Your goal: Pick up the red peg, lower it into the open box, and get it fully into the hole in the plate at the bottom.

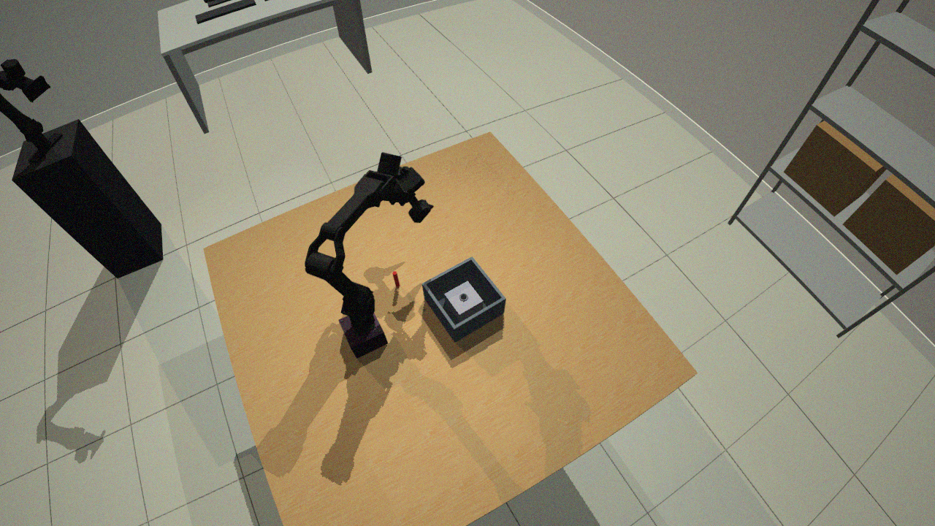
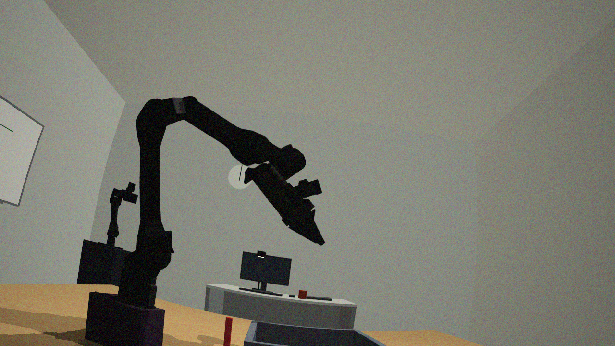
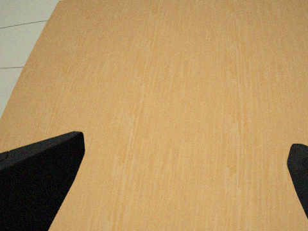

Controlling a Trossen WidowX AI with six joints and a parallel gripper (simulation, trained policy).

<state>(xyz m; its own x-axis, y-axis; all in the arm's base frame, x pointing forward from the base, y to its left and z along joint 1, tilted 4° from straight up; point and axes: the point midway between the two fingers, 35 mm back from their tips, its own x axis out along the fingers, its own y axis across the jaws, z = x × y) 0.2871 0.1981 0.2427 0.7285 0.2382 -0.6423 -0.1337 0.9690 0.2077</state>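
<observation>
Right now my gripper tip is 240 mm above the red peg, 160 mm past it and 90 mm to the left of it. Also, from my gripper tip: dark box (260 mm to the right, 250 mm below); then pale plate (260 mm to the right, 230 mm below).
</observation>
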